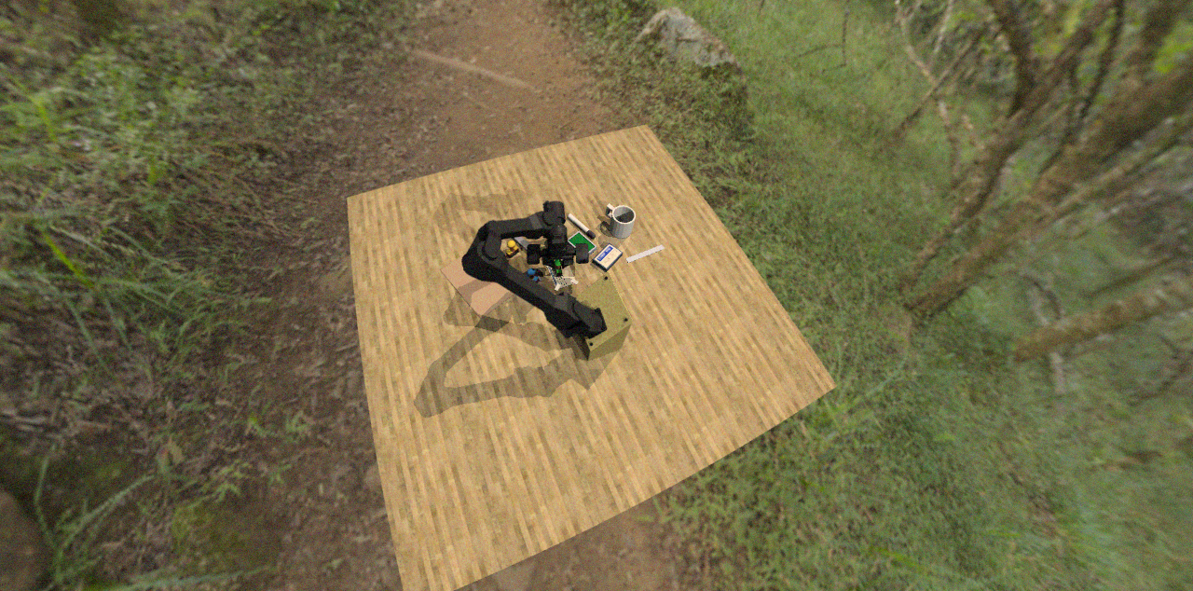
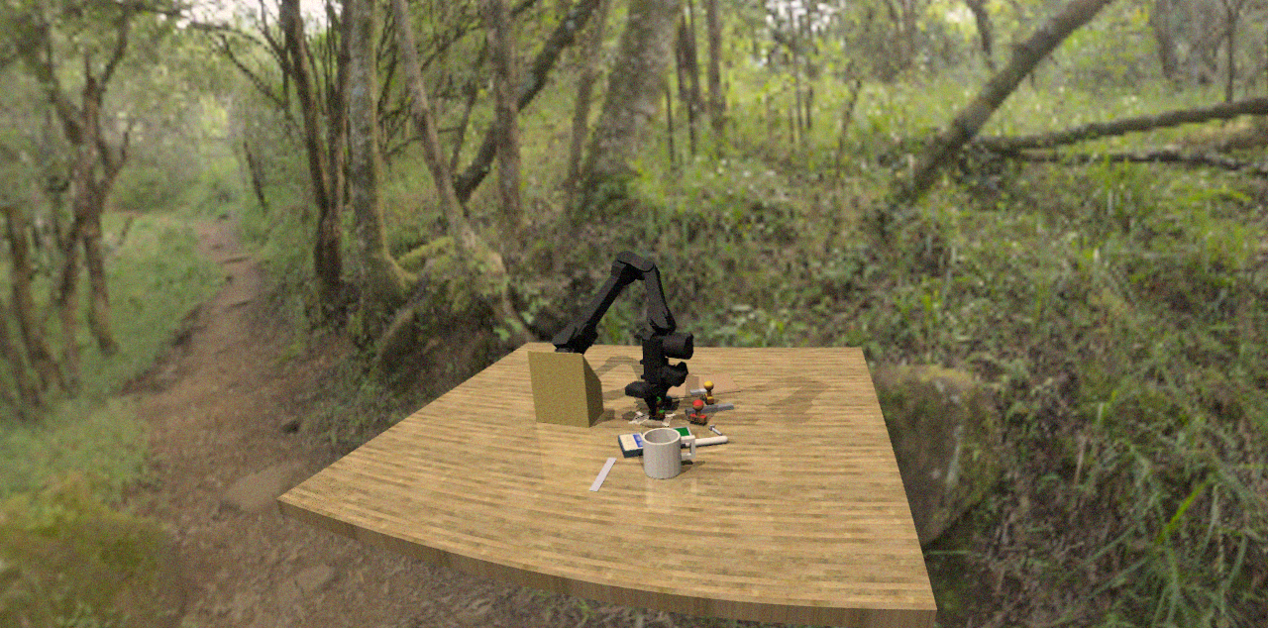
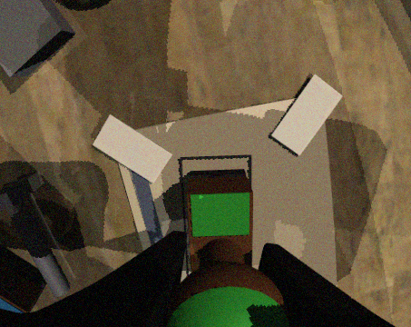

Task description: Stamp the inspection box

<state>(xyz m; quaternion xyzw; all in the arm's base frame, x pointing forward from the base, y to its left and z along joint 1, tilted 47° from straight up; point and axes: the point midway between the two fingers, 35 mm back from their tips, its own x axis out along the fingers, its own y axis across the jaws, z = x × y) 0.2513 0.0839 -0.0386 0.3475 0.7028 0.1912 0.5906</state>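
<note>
Now: gripper tip 20 mm above the taped card, 10 mm to the left of it and 10 mm past it. From my gripper tip the other things lie so: green ink pad 100 mm to the right, 70 mm ahead, 20 mm below; then green-knobbed stamp right at my gripper tip; then red stamp 110 mm ahead.
</note>
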